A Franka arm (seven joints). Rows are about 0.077 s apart.
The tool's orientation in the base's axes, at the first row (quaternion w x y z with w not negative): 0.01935 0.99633 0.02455 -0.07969
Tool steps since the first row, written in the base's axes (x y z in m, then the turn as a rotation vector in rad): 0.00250 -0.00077 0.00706 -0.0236 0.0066 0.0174; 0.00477 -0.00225 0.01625 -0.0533 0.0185 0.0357; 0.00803 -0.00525 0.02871 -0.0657 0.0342 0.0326; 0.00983 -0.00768 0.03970 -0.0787 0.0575 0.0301; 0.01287 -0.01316 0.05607 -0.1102 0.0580 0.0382
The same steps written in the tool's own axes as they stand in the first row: 0.00130 0.00114 -0.00733 -0.0257 -0.0072 -0.0137; 0.00200 0.00306 -0.01669 -0.0574 -0.0200 -0.0276; 0.00309 0.00665 -0.02937 -0.0684 -0.0364 -0.0232; 0.00300 0.00955 -0.04039 -0.0798 -0.0604 -0.0197; 0.00313 0.01575 -0.05679 -0.1121 -0.0623 -0.0228
